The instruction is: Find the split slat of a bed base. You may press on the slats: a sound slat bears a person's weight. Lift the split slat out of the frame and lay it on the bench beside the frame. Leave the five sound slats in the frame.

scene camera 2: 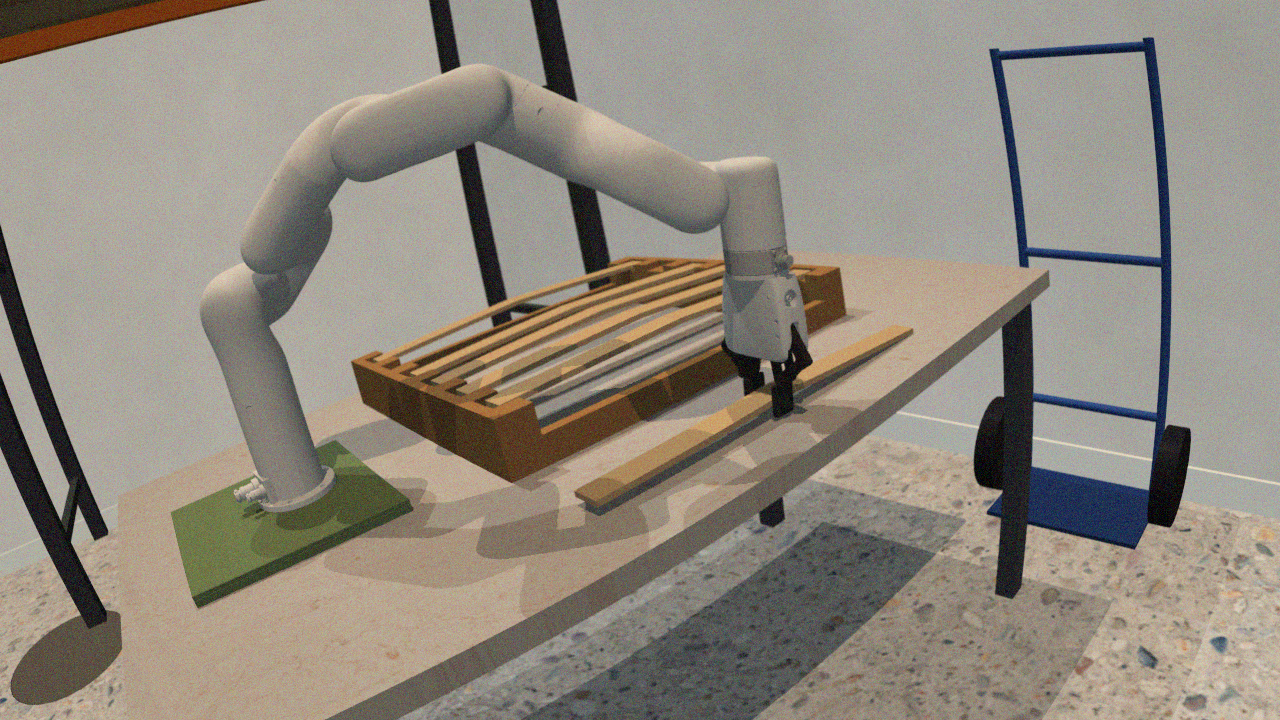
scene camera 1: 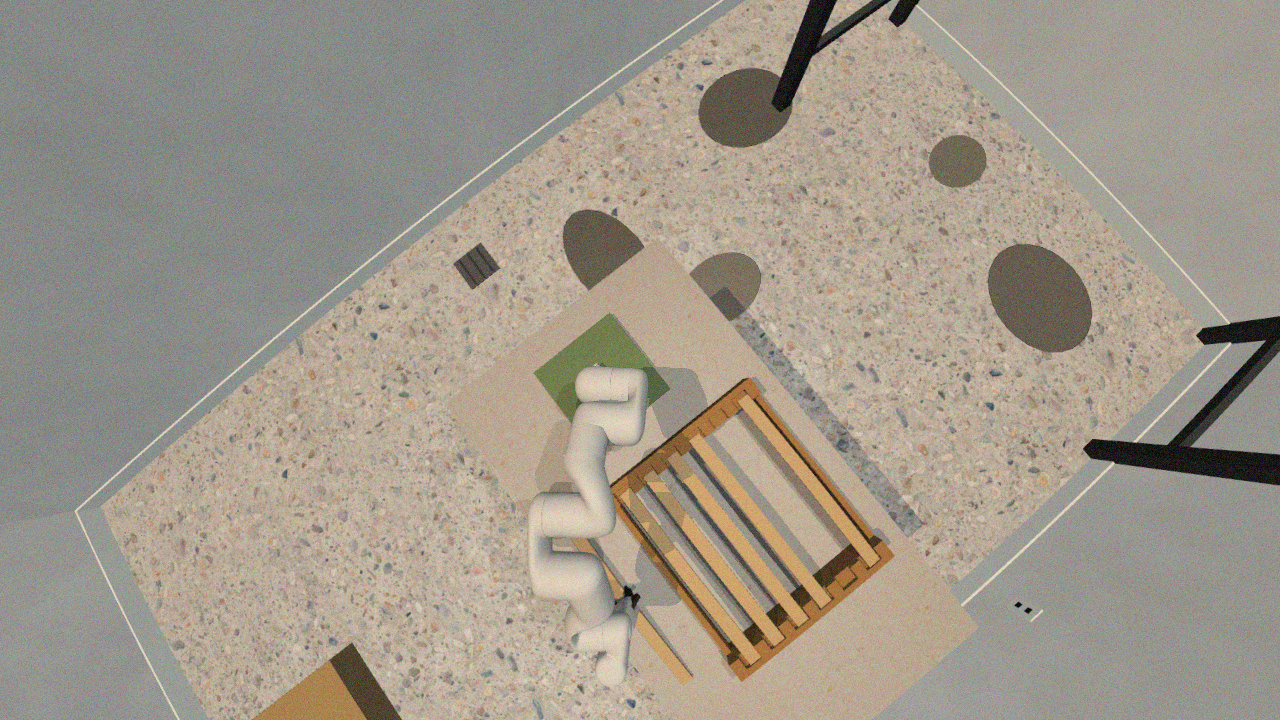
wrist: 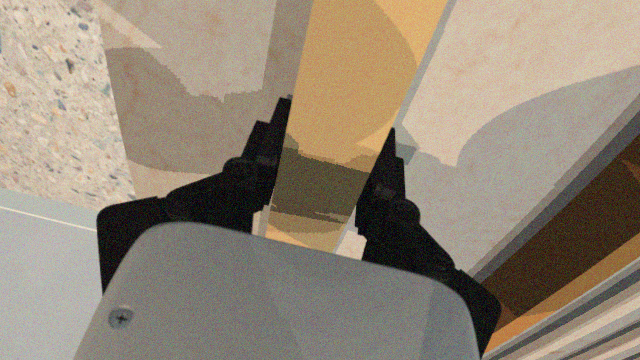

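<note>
My gripper (scene camera 1: 631,595) (scene camera 2: 768,398) (wrist: 330,135) points down and is shut on a long pale wooden slat (scene camera 1: 663,645) (scene camera 2: 662,458) (wrist: 350,75), one finger at each long edge. The slat is outside the bed frame (scene camera 1: 884,550) (scene camera 2: 514,438), roughly along its near side. It lies flat, very low over the bench (scene camera 1: 921,617) (scene camera 2: 313,635) (wrist: 525,30), with its shadow close under it; I cannot tell whether it touches all along. Several bowed slats (scene camera 1: 810,483) sit in the frame, with a wide gap beside the rightmost one in the first scene view. No split shows on the held slat.
The arm's base stands on a green plate (scene camera 1: 581,358) (scene camera 2: 214,546) at one end of the bench. The frame's side wall (wrist: 560,250) is at the right in the wrist view. A blue hand truck (scene camera 2: 1096,257) stands beyond the bench's far end. Black legs (scene camera 1: 1181,456) rise behind the frame.
</note>
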